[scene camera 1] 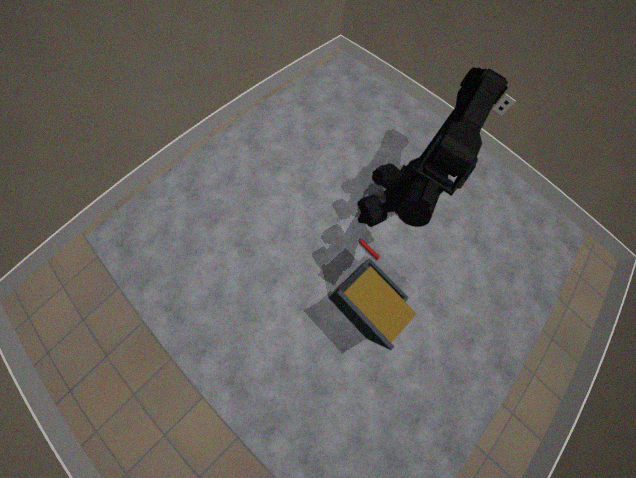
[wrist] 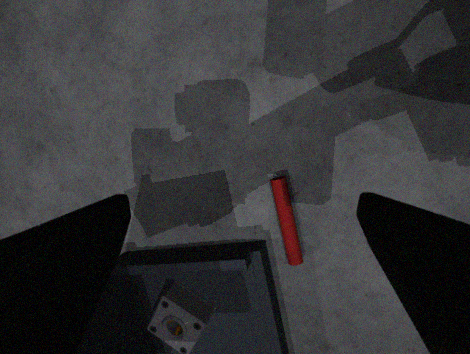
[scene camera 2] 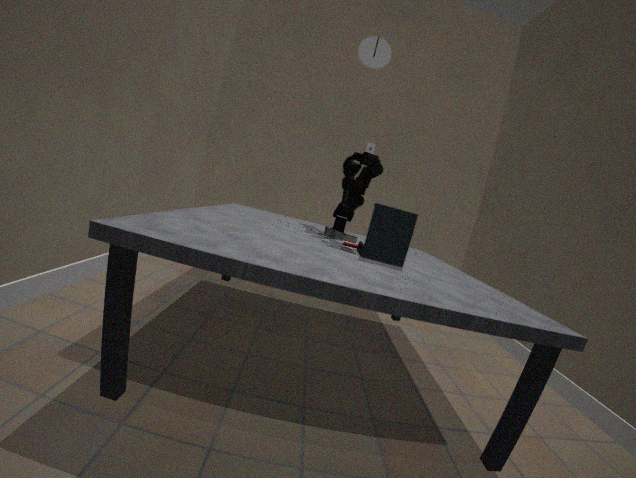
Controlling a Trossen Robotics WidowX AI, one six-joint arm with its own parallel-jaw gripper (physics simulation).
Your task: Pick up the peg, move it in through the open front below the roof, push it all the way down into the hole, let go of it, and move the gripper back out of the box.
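Seen in the pictures: gripper, fingertip midpoint: (wrist: 245,204) (scene camera 2: 348,209); arm's base, origin of the base link: (scene camera 2: 337,230).
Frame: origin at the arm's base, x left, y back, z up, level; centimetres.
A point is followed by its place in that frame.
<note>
The red peg (scene camera 1: 369,248) {x 8.2, y -21.3, z -1.9 cm} (scene camera 2: 350,245) {x 7.5, y -22.1, z -2.7 cm} (wrist: 287,220) {x 8.1, y -21.1, z -1.9 cm} lies on its side on the table, outside the box and close to one of its corners. The dark box (scene camera 1: 359,318) {x 19.3, y -40.0, z 14.7 cm} (scene camera 2: 390,233) {x 19.9, y -40.0, z 7.7 cm} has a yellow roof (scene camera 1: 380,303) {x 19.5, y -34.9, z 16.9 cm}. In the wrist view, a light square block (wrist: 160,320) {x 17.6, y -34.6, z 0.5 cm} with a round hole shows inside the box; no peg stands in that hole. My gripper (wrist: 245,204) {x 2.5, y -20.4, z 11.8 cm} is open and empty, with its fingers wide apart. The peg shows below and between them in the wrist view. The fingers cannot be made out clearly in the scene views.
The grey table (scene camera 1: 231,256) {x -15.9, y -56.6, z -3.3 cm} (scene camera 2: 231,241) {x -24.6, y -73.0, z -3.3 cm} bears the box. The box's dark wall edge (wrist: 272,295) {x 15.5, y -23.3, z -1.8 cm} shows at the lower middle of the wrist view, left of the peg's lower end. The black arm (scene camera 1: 447,149) {x 5.6, y -15.7, z 37.8 cm} (scene camera 2: 353,190) {x 2.7, y -24.6, z 20.0 cm} stands beside the box and casts shadows around the peg.
</note>
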